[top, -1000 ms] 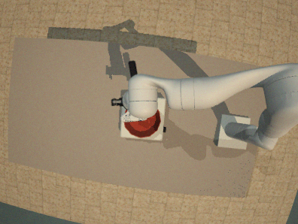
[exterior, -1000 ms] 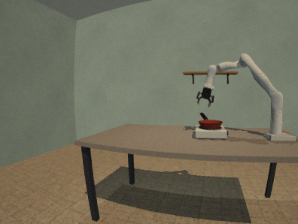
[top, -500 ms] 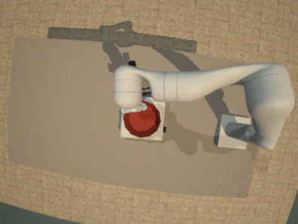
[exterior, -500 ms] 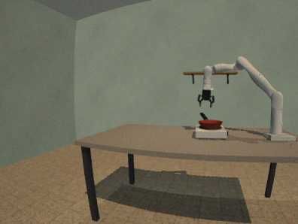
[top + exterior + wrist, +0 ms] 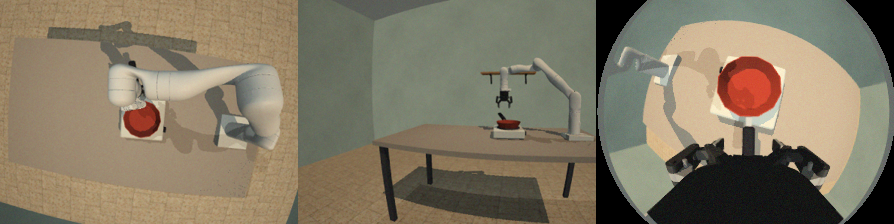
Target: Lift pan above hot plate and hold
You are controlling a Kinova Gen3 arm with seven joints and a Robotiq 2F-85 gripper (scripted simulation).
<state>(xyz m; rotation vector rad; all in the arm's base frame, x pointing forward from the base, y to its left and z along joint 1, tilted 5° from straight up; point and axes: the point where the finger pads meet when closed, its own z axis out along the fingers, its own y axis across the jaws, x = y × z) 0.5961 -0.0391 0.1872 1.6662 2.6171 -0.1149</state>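
My gripper is now 11 cm above the pan, 7 cm to the right of it and 3 cm past it. The rest, counted from my hand: hot plate 18 cm below, 12 cm to the left, 8 cm behind.
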